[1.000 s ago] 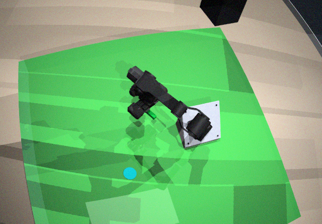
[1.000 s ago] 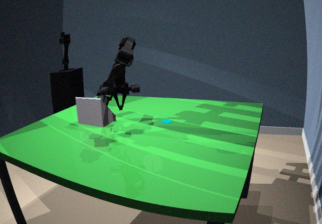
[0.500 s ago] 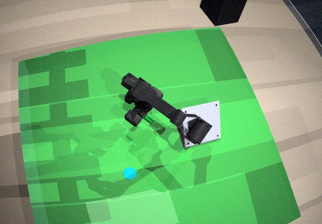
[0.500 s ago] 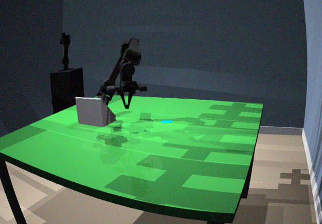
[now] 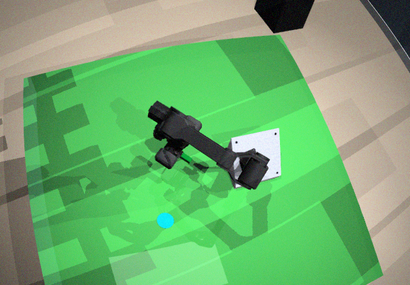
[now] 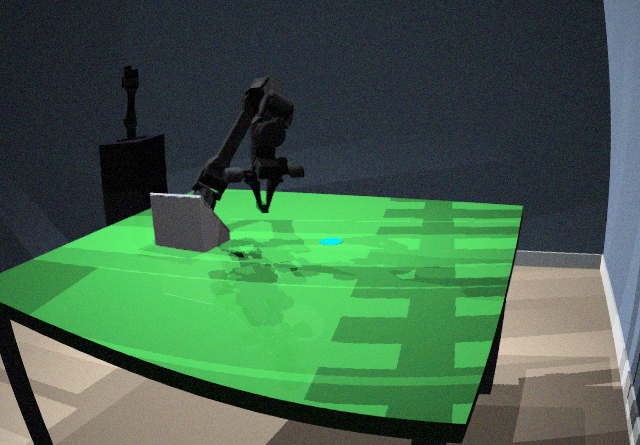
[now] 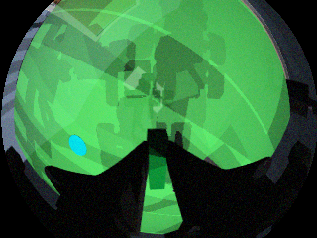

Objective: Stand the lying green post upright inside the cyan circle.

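My gripper tip is 11 cm short of the cyan circle, 18 cm to the right of it and 13 cm above it. Round my gripper tip: green post (1 cm behind, 2 cm to the left).
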